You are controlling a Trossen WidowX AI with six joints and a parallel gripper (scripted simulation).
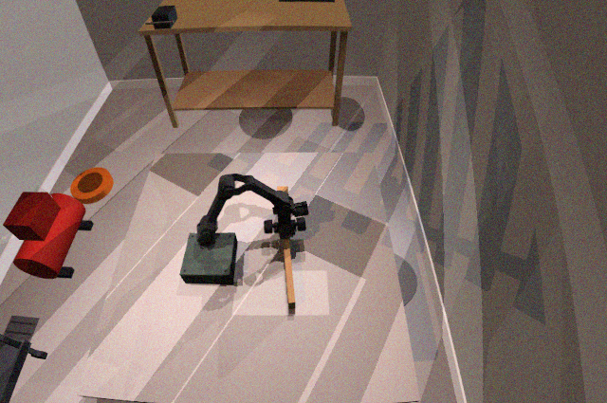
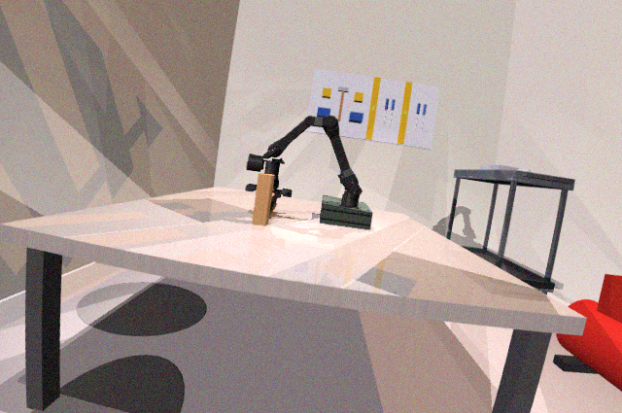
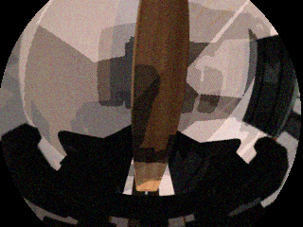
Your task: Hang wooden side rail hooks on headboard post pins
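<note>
Right now my gripper tip is 1 cm short of the wooden headboard post, 14 cm to the right of it and 6 cm below it.
</note>
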